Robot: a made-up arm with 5 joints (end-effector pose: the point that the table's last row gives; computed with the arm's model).
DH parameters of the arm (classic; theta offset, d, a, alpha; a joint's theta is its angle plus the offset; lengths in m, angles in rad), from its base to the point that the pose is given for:
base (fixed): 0 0 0.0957 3.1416
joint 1: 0 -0.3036 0.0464 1.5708
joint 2: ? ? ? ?
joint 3: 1.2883 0 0.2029 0
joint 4: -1.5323 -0.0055 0 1.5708
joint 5: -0.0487 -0.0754 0 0
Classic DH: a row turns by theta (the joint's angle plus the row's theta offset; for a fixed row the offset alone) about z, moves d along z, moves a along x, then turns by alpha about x.
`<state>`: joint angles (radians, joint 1 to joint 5).
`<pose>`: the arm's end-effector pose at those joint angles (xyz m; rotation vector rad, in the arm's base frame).
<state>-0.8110 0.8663 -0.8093 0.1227 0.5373</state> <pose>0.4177 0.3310 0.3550 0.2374 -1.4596 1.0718</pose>
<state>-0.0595 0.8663 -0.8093 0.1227 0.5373</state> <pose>0.5570 0.0220 0.3550 -0.2994 -1.3740 0.4559</pose>
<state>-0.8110 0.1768 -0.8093 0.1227 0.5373</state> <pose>0.3299 0.2385 0.6075 0.3498 -2.1509 0.7734</pose>
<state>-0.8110 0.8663 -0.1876 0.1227 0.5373</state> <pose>0.3751 0.2861 0.1969 0.1322 -0.8132 1.2311</pose>
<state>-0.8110 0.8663 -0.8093 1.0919 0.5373</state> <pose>0.3879 0.2996 0.2997 0.0727 -0.4469 1.2791</pose>
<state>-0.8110 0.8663 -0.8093 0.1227 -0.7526</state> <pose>0.4177 0.3310 0.3550 1.0039 -0.9630 0.0081</pose>
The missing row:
joint 2: -1.3268 0 0.1544 0
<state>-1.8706 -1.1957 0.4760 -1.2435 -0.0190</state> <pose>0.0894 0.0390 0.6024 -2.3615 1.6213 0.4465</pose>
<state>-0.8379 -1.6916 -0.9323 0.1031 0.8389</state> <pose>-0.1332 -0.2625 0.4600 -0.0559 2.3436 0.8766</pose>
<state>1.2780 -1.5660 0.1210 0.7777 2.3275</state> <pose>0.0828 0.0236 0.5904 -2.2449 0.4729 0.5341</pose>
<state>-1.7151 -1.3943 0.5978 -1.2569 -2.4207</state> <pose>0.1002 0.0074 0.5838 -2.3260 -1.3363 -0.2431</pose>
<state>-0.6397 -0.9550 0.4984 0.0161 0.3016</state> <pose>0.2533 0.1104 0.5491 0.3955 -2.0192 0.5632</pose>
